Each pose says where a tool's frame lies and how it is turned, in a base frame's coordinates. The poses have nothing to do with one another.
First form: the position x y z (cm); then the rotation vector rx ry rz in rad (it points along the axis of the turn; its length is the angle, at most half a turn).
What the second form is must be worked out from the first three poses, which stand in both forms.
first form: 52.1 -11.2 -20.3 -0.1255 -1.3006 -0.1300
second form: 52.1 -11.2 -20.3 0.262 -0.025 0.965 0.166 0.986 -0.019
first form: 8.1 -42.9 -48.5 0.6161 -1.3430 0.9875
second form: 8.1 -42.9 -48.5 -0.060 0.228 0.972 -0.860 0.483 -0.167
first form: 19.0 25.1 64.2 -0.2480 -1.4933 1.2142
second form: 19.0 25.1 64.2 -0.339 0.717 0.609 -0.450 0.445 -0.775
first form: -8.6 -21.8 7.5 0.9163 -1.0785 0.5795
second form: -8.6 -21.8 7.5 0.386 -0.026 0.922 -0.784 0.518 0.343
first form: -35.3 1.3 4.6 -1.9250 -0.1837 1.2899
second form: -35.3 1.3 4.6 0.471 0.515 -0.716 -0.294 -0.674 -0.678
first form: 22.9 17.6 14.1 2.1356 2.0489 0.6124
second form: 22.9 17.6 14.1 0.002 0.979 0.205 0.931 -0.077 0.358
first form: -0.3 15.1 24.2 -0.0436 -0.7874 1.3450
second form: -0.3 15.1 24.2 0.012 0.877 0.481 -0.849 0.264 -0.459
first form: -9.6 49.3 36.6 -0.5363 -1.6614 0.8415
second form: -9.6 49.3 36.6 -0.255 0.728 0.637 -0.083 0.640 -0.764
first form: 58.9 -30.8 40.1 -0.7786 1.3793 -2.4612
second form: 58.9 -30.8 40.1 -0.837 -0.427 0.342 -0.069 -0.538 -0.840
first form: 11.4 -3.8 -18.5 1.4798 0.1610 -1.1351
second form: 11.4 -3.8 -18.5 0.514 -0.491 -0.704 0.667 -0.287 0.687
